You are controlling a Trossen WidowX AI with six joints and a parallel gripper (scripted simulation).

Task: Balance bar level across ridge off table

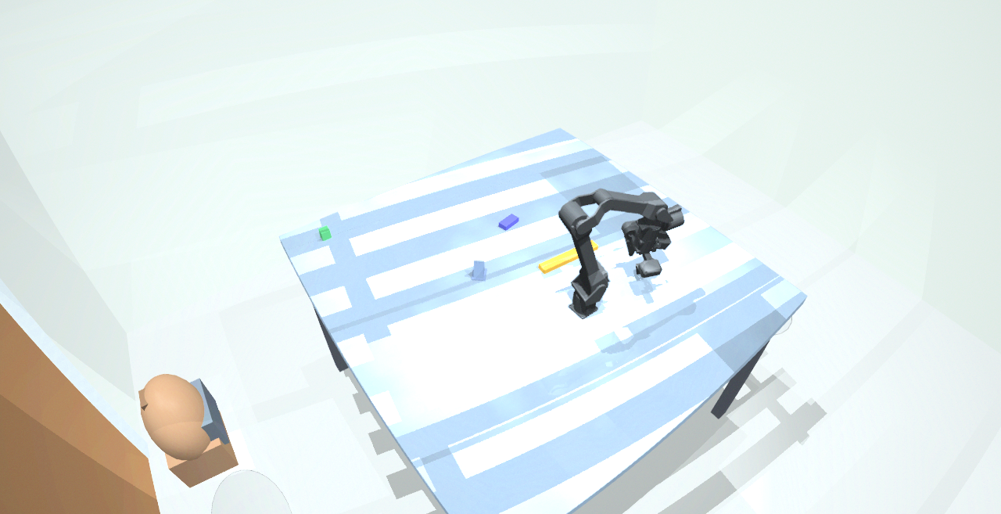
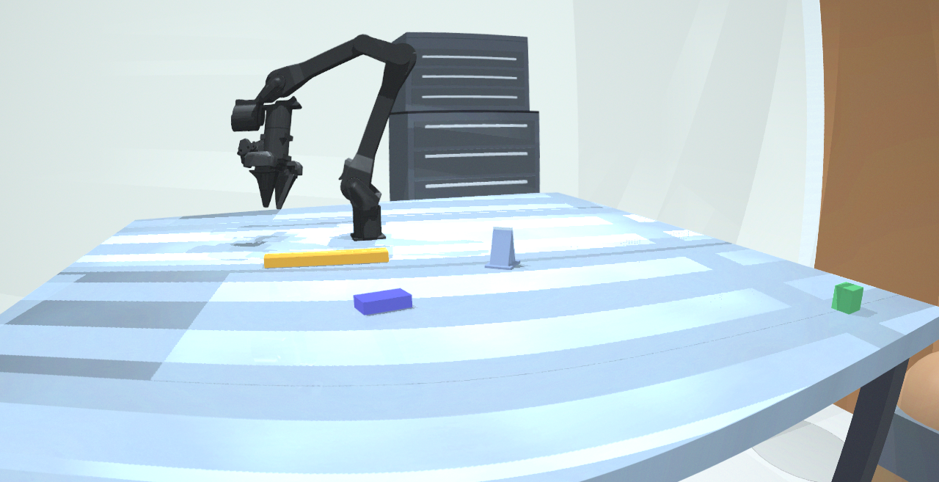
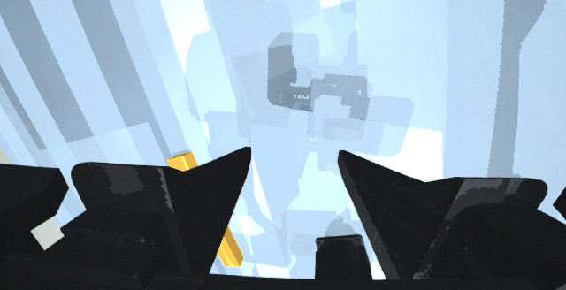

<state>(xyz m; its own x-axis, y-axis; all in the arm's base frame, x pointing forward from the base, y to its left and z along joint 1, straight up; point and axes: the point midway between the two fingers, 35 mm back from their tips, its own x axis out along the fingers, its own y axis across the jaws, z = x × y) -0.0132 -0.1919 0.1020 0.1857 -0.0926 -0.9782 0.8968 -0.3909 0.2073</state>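
Now: gripper tip 190 mm short of the yellow bar, 90 mm to the right of it and 60 mm above it. Also, from my gripper tip: purple block: 440 mm ahead, 140 mm to the left, 60 mm below; then green cube: 750 mm ahead, 700 mm to the left, 50 mm below.
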